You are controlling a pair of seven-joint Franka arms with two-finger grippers.
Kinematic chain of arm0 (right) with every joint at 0, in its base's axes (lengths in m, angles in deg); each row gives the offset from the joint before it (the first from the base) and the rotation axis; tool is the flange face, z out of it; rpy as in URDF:
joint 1: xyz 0 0 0.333 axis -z
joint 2: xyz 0 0 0 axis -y
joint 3: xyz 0 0 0.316 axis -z
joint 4: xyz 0.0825 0 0 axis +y
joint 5: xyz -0.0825 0 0.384 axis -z
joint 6: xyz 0 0 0 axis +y
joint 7: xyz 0.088 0 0 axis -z
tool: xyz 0 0 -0.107 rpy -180 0 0
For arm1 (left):
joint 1: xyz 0 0 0.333 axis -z
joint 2: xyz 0 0 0 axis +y
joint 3: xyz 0 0 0.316 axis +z
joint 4: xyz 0.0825 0 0 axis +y
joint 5: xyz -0.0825 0 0.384 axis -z
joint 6: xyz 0 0 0 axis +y
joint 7: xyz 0.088 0 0 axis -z
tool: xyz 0 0 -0.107 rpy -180 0 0
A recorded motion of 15 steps. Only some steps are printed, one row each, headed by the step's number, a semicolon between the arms.
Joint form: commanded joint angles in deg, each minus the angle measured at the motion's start. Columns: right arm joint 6, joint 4, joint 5, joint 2, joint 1, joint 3, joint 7; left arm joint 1, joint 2, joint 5, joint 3, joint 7, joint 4, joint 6.
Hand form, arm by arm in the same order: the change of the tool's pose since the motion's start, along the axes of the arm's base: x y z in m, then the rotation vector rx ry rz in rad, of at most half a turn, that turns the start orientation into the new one. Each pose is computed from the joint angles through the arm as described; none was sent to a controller.
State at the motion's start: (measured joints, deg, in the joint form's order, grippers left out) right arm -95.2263 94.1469 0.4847 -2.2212 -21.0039 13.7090 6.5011; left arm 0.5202 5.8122 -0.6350 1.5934 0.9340 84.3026 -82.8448
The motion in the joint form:
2: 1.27 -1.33 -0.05 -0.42 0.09 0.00 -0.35; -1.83 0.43 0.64 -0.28 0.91 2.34 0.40
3: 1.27 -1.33 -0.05 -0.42 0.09 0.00 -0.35; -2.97 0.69 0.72 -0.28 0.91 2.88 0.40
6: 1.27 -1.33 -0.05 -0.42 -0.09 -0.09 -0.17; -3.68 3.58 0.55 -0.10 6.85 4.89 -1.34
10: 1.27 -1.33 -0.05 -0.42 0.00 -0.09 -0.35; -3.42 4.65 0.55 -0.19 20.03 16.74 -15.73
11: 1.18 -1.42 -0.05 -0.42 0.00 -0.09 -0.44; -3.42 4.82 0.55 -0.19 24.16 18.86 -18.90
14: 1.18 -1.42 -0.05 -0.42 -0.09 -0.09 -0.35; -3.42 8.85 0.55 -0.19 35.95 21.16 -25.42
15: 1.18 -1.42 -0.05 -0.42 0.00 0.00 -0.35; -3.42 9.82 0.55 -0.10 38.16 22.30 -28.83
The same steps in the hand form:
2: 0.0009 -0.0002 0.0051 -0.0015 0.0060 0.0043; -0.0013 0.0143 -0.0234 -0.0157 0.0550 0.0118
3: 0.0009 -0.0002 0.0051 -0.0015 0.0060 0.0043; -0.0013 0.0255 -0.0303 -0.0182 0.0687 0.0319
6: 0.0006 0.0025 0.0051 -0.0015 0.0060 0.0059; 0.0099 0.0353 -0.0734 -0.0368 0.1237 -0.0543
10: 0.0007 0.0016 0.0051 -0.0015 0.0061 0.0074; 0.0144 0.0324 -0.1627 -0.0738 0.0977 -0.2878
11: 0.0009 0.0016 0.0059 -0.0010 0.0030 0.0090; 0.0143 0.0324 -0.1776 -0.0824 0.0824 -0.3595
14: 0.0008 0.0025 0.0059 -0.0011 0.0029 0.0090; 0.0240 0.0330 -0.2298 -0.1139 0.0787 -0.5632
15: 0.0011 0.0007 0.0060 -0.0011 0.0029 0.0059; 0.0267 0.0342 -0.2447 -0.1111 0.0572 -0.6012

